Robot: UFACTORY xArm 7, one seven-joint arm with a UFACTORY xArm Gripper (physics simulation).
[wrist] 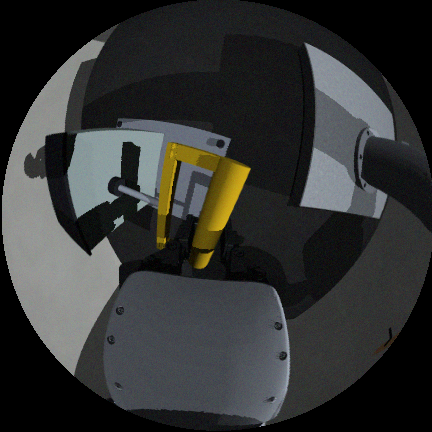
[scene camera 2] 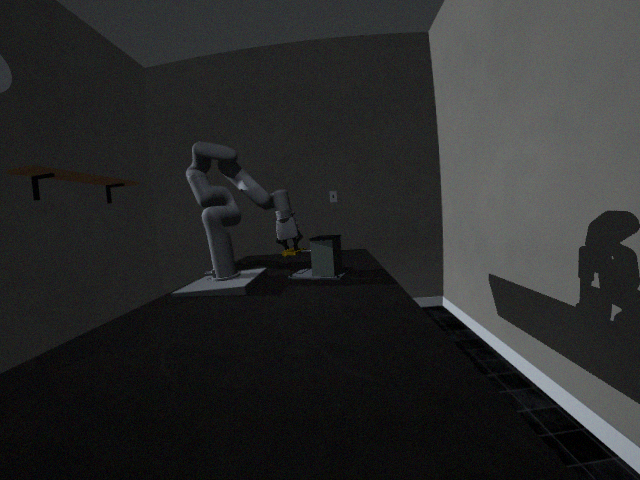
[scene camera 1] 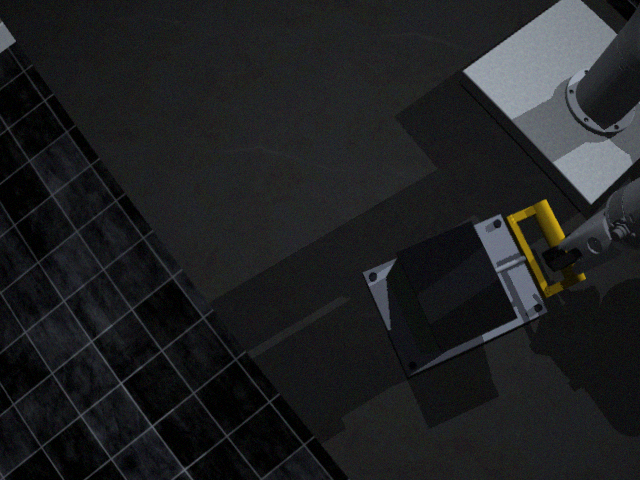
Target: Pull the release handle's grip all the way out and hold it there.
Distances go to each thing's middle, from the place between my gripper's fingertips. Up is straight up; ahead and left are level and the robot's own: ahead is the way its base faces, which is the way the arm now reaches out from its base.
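That grey base plate (scene camera 1: 526, 301) is what I measure my hand from: my hand is 12 cm short of the plate and 7 cm to the left of it, and it is 9 cm above it.
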